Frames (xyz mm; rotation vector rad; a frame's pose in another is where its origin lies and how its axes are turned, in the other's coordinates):
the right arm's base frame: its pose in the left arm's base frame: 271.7 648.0 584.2 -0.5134 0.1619 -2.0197
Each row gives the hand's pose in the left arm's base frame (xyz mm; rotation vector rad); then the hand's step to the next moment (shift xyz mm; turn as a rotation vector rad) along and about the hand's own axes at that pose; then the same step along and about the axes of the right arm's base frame.
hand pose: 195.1 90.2 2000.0 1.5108 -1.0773 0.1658
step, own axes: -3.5 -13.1 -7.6 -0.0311 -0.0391 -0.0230
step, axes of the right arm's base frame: -12.5 8.5 -3.4 -0.0461 0.0152 -0.0258
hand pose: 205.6 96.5 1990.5 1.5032 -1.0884 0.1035
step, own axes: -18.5 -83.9 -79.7 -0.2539 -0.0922 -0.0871
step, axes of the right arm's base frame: -103.3 55.3 -3.3 -0.2144 -0.0605 -0.1759
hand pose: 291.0 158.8 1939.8 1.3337 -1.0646 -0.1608
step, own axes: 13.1 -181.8 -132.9 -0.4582 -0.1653 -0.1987
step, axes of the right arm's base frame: -138.0 175.1 -34.2 -0.4222 -0.1025 -0.2966
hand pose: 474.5 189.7 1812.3 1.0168 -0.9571 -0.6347
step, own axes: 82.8 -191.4 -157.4 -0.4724 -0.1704 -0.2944
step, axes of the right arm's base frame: -51.6 238.6 -93.2 -0.5049 -0.0535 -0.2847
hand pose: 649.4 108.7 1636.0 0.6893 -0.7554 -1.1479
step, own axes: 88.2 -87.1 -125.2 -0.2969 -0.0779 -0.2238
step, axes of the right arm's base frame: 16.2 149.4 -92.0 -0.3460 -0.0014 -0.1567
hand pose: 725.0 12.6 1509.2 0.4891 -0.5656 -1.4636
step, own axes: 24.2 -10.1 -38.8 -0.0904 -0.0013 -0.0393
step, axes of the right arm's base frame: 5.5 37.8 -27.0 -0.0965 -0.0139 -0.0149
